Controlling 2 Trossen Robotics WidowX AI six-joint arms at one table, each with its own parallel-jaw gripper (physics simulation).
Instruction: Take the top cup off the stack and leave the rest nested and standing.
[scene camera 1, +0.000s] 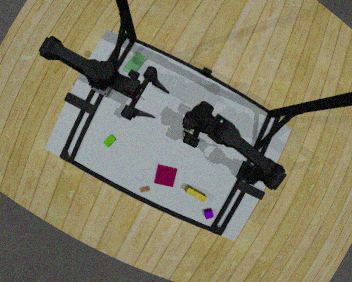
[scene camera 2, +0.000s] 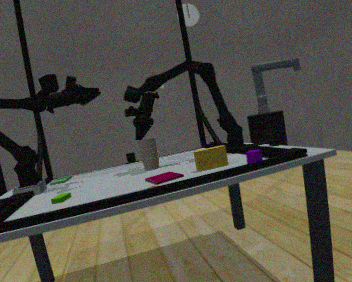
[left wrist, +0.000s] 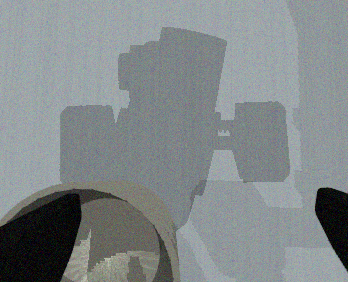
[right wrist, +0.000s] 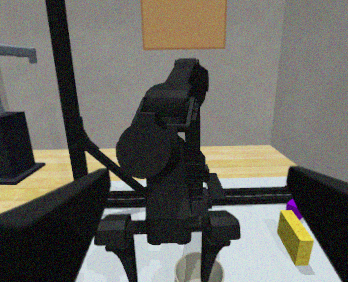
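Seen in the pictures: left gripper, fingertip midpoint: (scene camera 2: 138, 140) (left wrist: 198, 202); right gripper, fingertip midpoint: (scene camera 1: 162, 105) (scene camera 2: 99, 91) (right wrist: 198, 175); left arm's base at its link origin: (scene camera 1: 248, 173) (scene camera 2: 236, 146) (right wrist: 194, 195); right arm's base at its link origin: (scene camera 1: 102, 83) (scene camera 2: 29, 184).
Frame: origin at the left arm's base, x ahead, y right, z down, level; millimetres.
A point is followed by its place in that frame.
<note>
A stack of nested beige-grey cups (scene camera 2: 149, 155) {x 401, y 16, z -42 mm} stands upright on the table in scene camera 2. Its round mouth shows at the bottom left of the left wrist view (left wrist: 142, 196) {x 422, y 71, z -70 mm} and at the bottom of the right wrist view (right wrist: 220, 272) {x 390, y 17, z -100 mm}. In scene camera 1 the left arm hides it. My left gripper (scene camera 2: 141, 137) {x 422, y 96, z -109 mm} (left wrist: 198, 202) {x 422, y 96, z -109 mm} is open, pointing down at the top of the stack. One finger overlaps the cup's mouth in the left wrist view; the other is well to the right of the rim. My right gripper (scene camera 1: 161, 104) {x 545, y 81, z -342 mm} (scene camera 2: 99, 92) {x 545, y 81, z -342 mm} is open and empty, raised away from the stack.
A crimson flat square (scene camera 1: 165, 175) {x 406, y -186, z 13 mm} (scene camera 2: 164, 177) {x 407, y -207, z 13 mm}, a yellow block (scene camera 1: 195, 193) {x 240, y -200, z -49 mm} (scene camera 2: 211, 158) {x 235, y -221, z -14 mm} (right wrist: 295, 239) {x 266, y -187, z -35 mm}, a purple cube (scene camera 1: 208, 213) {x 118, y -282, z -19 mm} (scene camera 2: 254, 156) {x 120, y -305, z -3 mm} and a small brown block (scene camera 1: 144, 189) {x 475, y -300, z 13 mm} lie near the front edge. A lime block (scene camera 1: 109, 140) {x 740, y -142, z 7 mm} and green pad (scene camera 1: 135, 63) {x 792, y 277, z 11 mm} lie left.
</note>
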